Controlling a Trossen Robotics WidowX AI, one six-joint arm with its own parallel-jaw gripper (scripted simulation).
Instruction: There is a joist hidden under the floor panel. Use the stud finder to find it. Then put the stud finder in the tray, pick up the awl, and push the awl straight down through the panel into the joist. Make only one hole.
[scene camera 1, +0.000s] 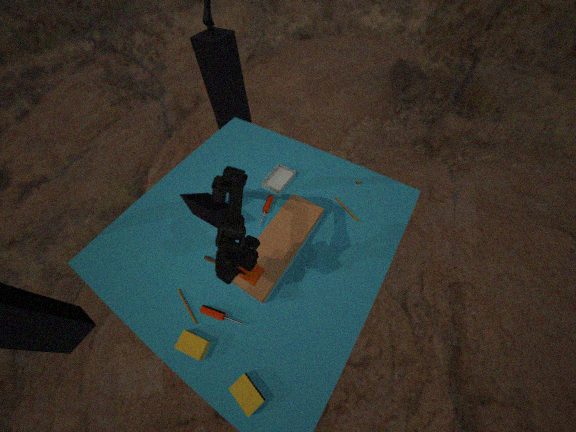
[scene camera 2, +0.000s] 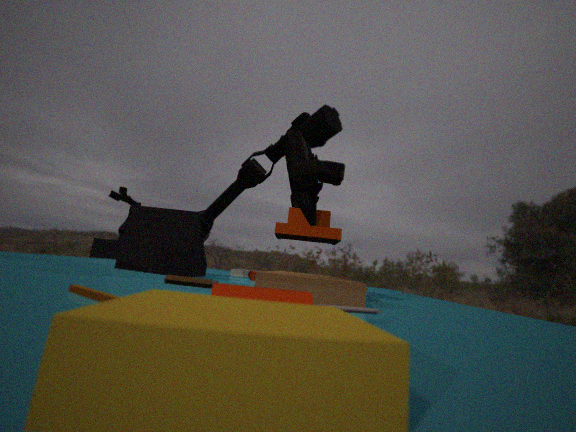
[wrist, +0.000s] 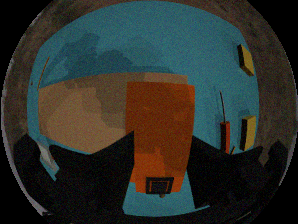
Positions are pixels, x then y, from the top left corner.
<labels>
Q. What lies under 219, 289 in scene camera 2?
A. An orange-handled screwdriver.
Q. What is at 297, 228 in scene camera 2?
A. A stud finder.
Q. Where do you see the gripper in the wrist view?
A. At 160, 134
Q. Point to a stud finder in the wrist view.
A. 161, 114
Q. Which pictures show the gripper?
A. Scene camera 1, scene camera 2 and the wrist view: all of them.
</labels>
